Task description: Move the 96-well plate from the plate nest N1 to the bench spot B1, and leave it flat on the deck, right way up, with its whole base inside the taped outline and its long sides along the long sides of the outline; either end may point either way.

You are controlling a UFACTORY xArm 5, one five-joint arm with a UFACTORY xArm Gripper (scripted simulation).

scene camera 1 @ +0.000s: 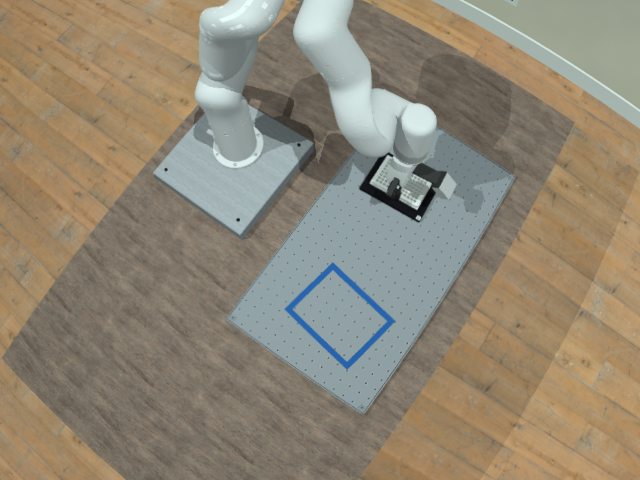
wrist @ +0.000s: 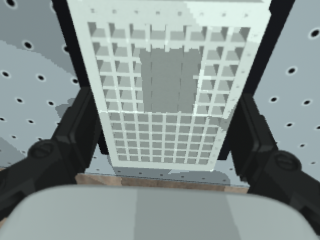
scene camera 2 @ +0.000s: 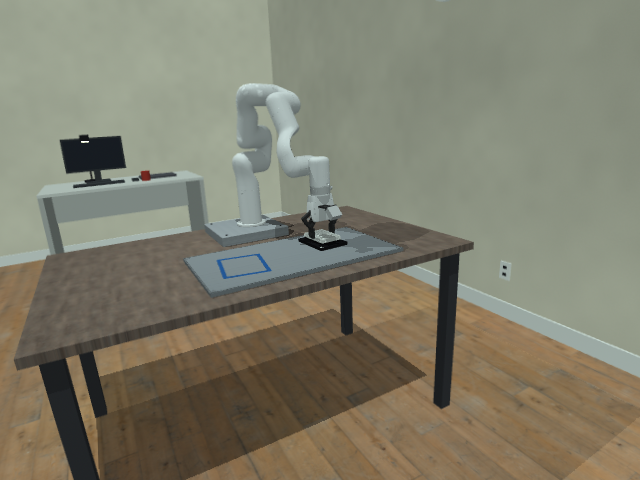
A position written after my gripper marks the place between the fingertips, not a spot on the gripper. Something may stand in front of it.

I see my gripper [wrist: 164,107] and a white 96-well plate [wrist: 148,122].
